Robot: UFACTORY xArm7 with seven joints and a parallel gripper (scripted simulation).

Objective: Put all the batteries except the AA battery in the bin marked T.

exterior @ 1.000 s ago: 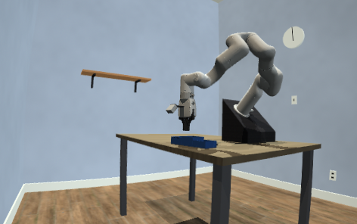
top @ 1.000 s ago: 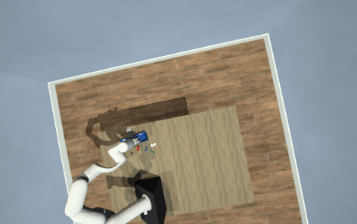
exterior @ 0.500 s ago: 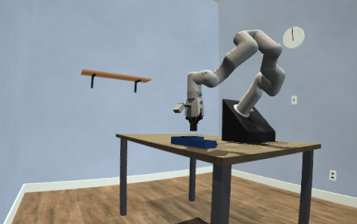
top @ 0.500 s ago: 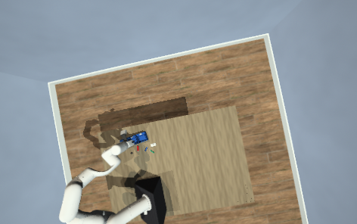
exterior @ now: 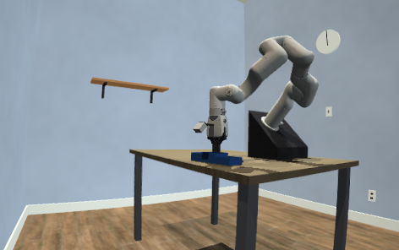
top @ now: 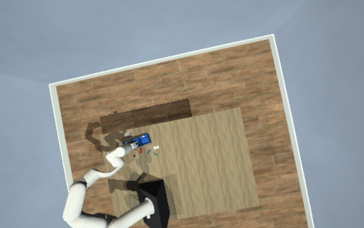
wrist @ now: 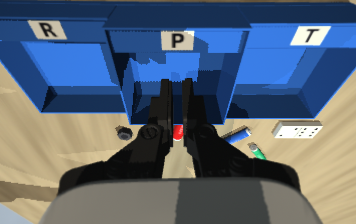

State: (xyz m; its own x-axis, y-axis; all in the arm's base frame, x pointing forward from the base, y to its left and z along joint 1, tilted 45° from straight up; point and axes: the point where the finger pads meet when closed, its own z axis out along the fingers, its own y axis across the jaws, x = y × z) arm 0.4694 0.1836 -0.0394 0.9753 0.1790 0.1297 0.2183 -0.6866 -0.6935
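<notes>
Now: hand 10 mm short of the blue bin and 40 mm above it. Round my hand: black round thing (110 mm behind, 50 mm to the left, 60 mm below); then red battery (80 mm behind, 20 mm to the right, 60 mm below); then small blue battery (100 mm behind, 100 mm to the right, 60 mm below).
</notes>
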